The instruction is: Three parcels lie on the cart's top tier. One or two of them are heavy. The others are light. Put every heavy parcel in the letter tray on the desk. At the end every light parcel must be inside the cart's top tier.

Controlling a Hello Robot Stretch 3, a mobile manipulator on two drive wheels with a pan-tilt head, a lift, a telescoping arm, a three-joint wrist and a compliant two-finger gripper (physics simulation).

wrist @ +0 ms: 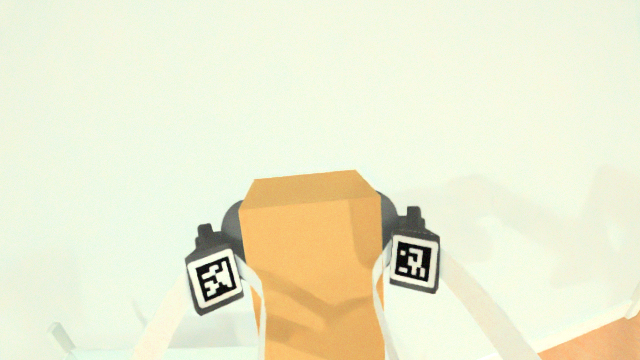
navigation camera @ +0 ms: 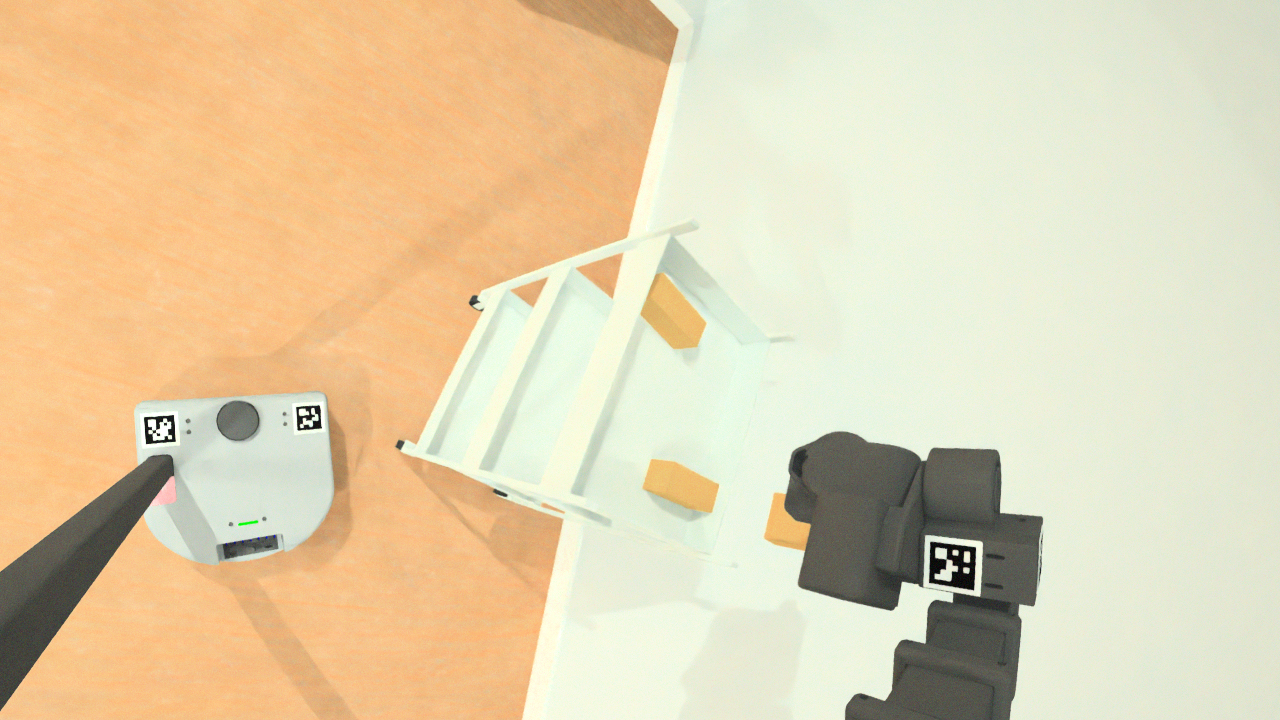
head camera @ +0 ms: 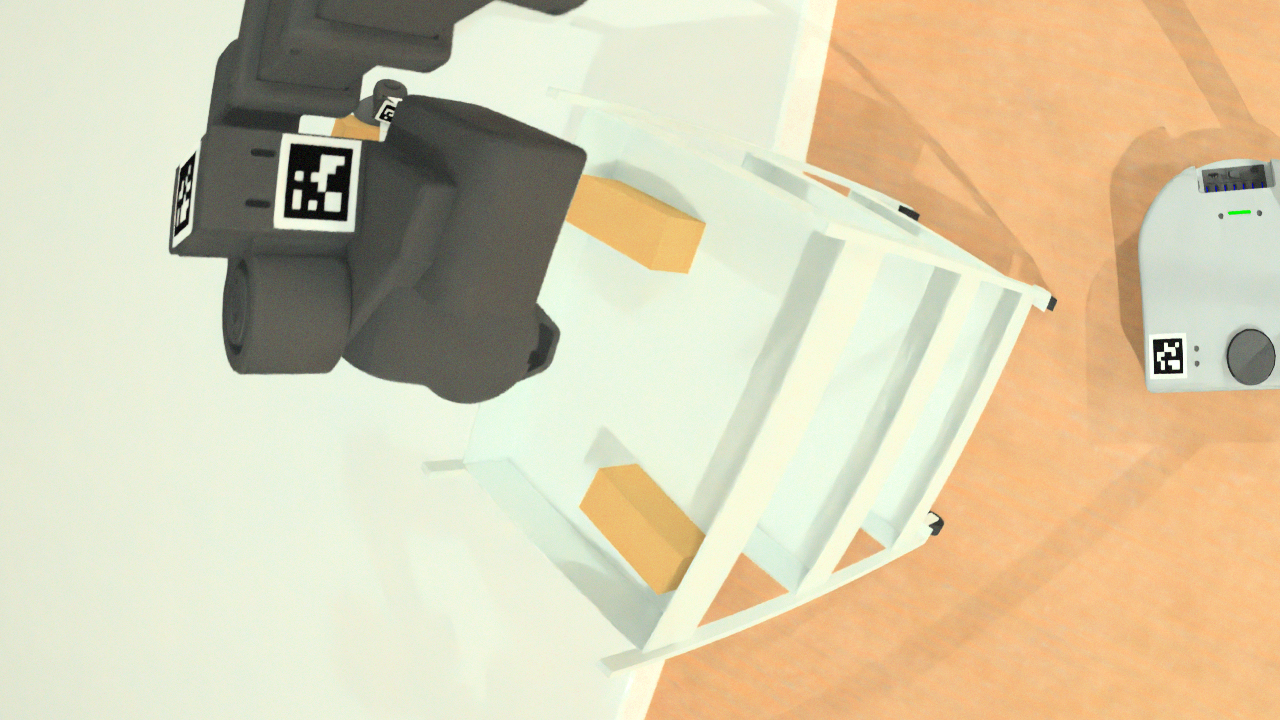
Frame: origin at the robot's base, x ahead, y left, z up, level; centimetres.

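Seen in the pictures: gripper, fingertip midpoint: (wrist: 309, 222); robot's base at its link origin: (navigation camera: 237, 418) (head camera: 1247, 354).
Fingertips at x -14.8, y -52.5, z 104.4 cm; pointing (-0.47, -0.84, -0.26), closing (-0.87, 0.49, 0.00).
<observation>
Offsets run from my fingertips to a thing's middle. "pt": to the spot under its first point. Level surfaces: height alone.
My gripper (wrist: 309, 222) is shut on an orange-tan box-shaped parcel @[dx +1.8, dy +3.3, dz -2.9 cm] (wrist: 315, 250) (navigation camera: 784, 522), held between both fingertips in the wrist view. In the head view a small piece of this parcel (head camera: 358, 128) shows; the dark wrist hides the rest. In the navigation view the held parcel is beyond the edge of the cart's top tier @[pt dx +19.6, dy +8.3, dz -32.3 cm] (head camera: 769, 429) (navigation camera: 608, 358). Two other parcels lie apart inside that tier: one parcel @[dx +0.2, dy -9.2, dz -35.5 cm] (head camera: 635, 223) (navigation camera: 680, 486) near one side, another parcel @[dx +29.6, dy -8.3, dz -35.5 cm] (head camera: 644, 528) (navigation camera: 675, 313) near the opposite side. The desk and letter tray cannot be made out.
The white cart has lower tiers @[pt dx +21.7, dy +7.0, dz -59.1 cm] (head camera: 895, 429) (navigation camera: 510, 385) and projecting corner posts (head camera: 626, 664) (wrist: 61, 336). A large pale surface (head camera: 134, 537) (navigation camera: 1074, 223) lies beyond it. My grey base (head camera: 1199, 277) (navigation camera: 259, 483) stands on the wooden floor @[dz -104.4 cm] (head camera: 1029, 582) (navigation camera: 313, 179) on the cart's other side.
</observation>
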